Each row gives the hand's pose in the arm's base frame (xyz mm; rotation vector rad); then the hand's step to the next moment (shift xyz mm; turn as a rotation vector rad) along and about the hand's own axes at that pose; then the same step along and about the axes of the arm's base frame.
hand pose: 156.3 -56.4 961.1 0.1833 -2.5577 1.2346
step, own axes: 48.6 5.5 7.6 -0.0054 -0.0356 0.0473
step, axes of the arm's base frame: -49.0 -1.9 6.8 0.0039 -0.0592 -0.0031
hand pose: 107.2 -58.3 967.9 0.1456 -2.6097 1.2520
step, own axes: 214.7 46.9 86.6 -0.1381 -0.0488 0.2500
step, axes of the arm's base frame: -231.5 -34.8 -31.8 0.0992 -0.2273 -0.1498
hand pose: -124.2 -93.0 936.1 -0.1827 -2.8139 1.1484
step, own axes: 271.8 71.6 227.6 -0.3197 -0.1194 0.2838
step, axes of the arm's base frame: -293.9 -66.2 -200.1 0.2689 -0.3274 -0.1323
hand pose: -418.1 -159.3 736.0 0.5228 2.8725 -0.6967
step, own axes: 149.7 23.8 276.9 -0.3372 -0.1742 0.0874
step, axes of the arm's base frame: -115.9 -64.5 -286.5 0.2548 -0.2867 0.0677
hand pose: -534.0 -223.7 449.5 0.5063 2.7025 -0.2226
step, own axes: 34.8 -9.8 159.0 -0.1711 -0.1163 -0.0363
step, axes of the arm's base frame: 20.0 -33.2 -158.4 0.0915 -0.1534 0.1105
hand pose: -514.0 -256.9 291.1 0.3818 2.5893 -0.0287
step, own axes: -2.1 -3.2 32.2 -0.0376 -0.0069 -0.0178
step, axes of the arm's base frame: 16.7 -6.6 -27.0 0.0204 -0.0149 0.0338
